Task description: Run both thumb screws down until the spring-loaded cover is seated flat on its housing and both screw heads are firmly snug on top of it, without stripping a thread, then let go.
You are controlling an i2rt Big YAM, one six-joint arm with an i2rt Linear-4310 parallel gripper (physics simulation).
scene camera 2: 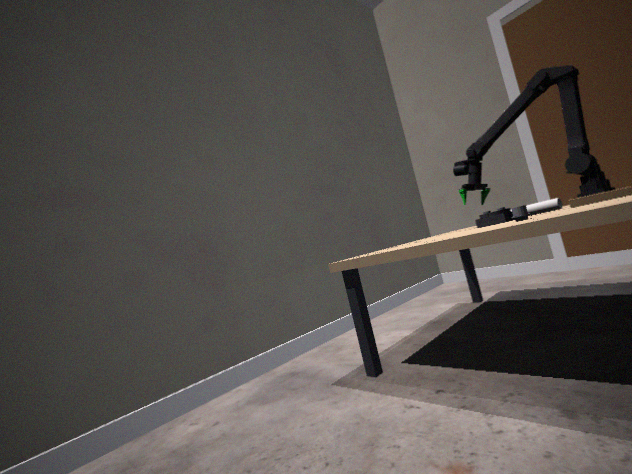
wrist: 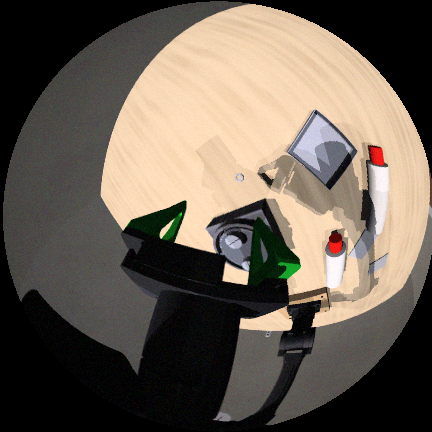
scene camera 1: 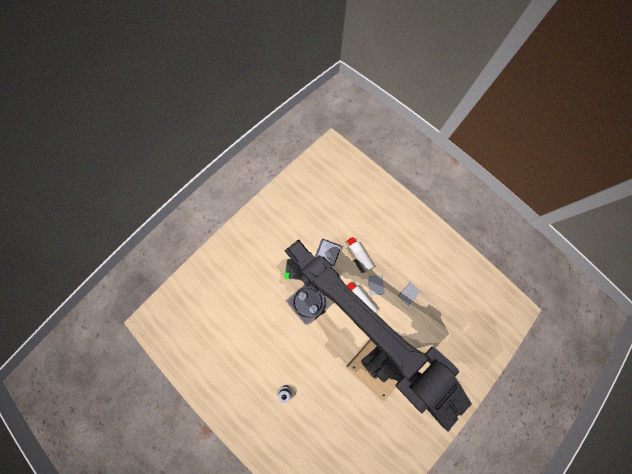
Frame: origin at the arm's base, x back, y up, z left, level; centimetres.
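Seen in the pictures: gripper, fingertip midpoint: [scene camera 2: 473, 204] [wrist: 220, 212]; arm's base at its link origin: [scene camera 2: 596, 194] [wrist: 304, 306] [scene camera 1: 378, 359].
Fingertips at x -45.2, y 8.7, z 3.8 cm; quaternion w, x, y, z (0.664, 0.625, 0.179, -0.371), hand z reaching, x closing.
Observation:
Pixels of each thing's top centre, then the offset from my fingertips to it. "spot": a spot on its surface instead.
- dark square housing at its top centre: [wrist: 243, 251] [scene camera 1: 308, 302] [scene camera 2: 494, 211] dy -5.7, dx +10.9, dz +4.3 cm
- table with the round grey cover, top centre: [wrist: 243, 250] [scene camera 1: 308, 302] dy -5.9, dx +10.9, dz +4.3 cm
- pale slotted screw head at a spot on its surface: [wrist: 233, 242] [scene camera 1: 302, 296] spot: dy -4.8, dx +7.8, dz +4.5 cm
- second screw head at a spot on its surface: [wrist: 245, 263] [scene camera 1: 311, 308] spot: dy -4.7, dx +13.3, dz +4.6 cm
- shallow grey tray at its top centre: [wrist: 325, 149] [scene camera 1: 328, 251] dy -9.3, dx -0.5, dz -14.7 cm
- small metal cylinder at its top centre: [scene camera 2: 518, 206] [scene camera 1: 284, 397] dy -6.4, dx +33.3, dz +32.5 cm
- tiny ring at its top centre: [wrist: 238, 177] dy -11.2, dx -0.9, dz +1.0 cm
The dark square housing [scene camera 1: 306, 320] [scene camera 2: 491, 218] [wrist: 265, 206] stands on the table with the round grey cover [scene camera 1: 308, 302] [wrist: 229, 255] on it. One pale slotted screw head [scene camera 1: 302, 295] [wrist: 233, 242] and a second screw head [scene camera 1: 313, 308] [wrist: 245, 263] show on the cover; the second is partly behind a finger in the wrist view. Whether the cover is flat or the heads are snug cannot be told. My gripper [scene camera 2: 473, 203] [wrist: 220, 212] is open and empty, with green fingers, above the table and to one side of the housing, touching nothing.
A shallow grey tray [scene camera 1: 332, 242] [wrist: 301, 131] lies beyond the housing. Two white red-tipped cylinders [scene camera 1: 361, 257] [scene camera 1: 366, 301] [wrist: 378, 195] [wrist: 335, 267] lie nearby. Grey squares [scene camera 1: 376, 285] [scene camera 1: 409, 292] lie toward the arm base. A small metal cylinder [scene camera 1: 284, 393] stands apart. A tiny ring [wrist: 236, 179] lies on the table.

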